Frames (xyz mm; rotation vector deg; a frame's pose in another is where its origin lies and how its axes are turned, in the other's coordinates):
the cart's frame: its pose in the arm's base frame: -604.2 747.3 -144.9 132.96 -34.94 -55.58
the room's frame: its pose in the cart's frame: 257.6 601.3 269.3 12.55 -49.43 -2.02
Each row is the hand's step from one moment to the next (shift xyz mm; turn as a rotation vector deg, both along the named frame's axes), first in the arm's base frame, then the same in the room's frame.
Working: the arm's base frame: its pose in the room's frame: -101.0 -212.7 -724.5 -114.98 59.52 115.87

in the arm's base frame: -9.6 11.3 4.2 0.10 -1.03 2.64
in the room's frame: -8.3 -2.7 12.7 -1.70 2.14 -0.77
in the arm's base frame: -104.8 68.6 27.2 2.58 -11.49 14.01
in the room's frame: -46.2 2.0 119.5 -6.09 15.15 -8.28
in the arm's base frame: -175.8 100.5 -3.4 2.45 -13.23 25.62
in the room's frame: -28.6 -11.5 200.2 -14.95 22.64 -10.07
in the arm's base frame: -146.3 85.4 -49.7 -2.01 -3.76 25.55
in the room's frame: 14.8 -35.6 172.3 -19.32 17.10 -2.34
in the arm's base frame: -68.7 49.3 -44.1 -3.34 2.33 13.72
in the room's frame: 19.6 -34.7 86.7 -12.38 6.73 2.49
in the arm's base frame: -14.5 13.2 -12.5 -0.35 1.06 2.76
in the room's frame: 5.4 -11.1 19.7 -2.84 0.78 0.43
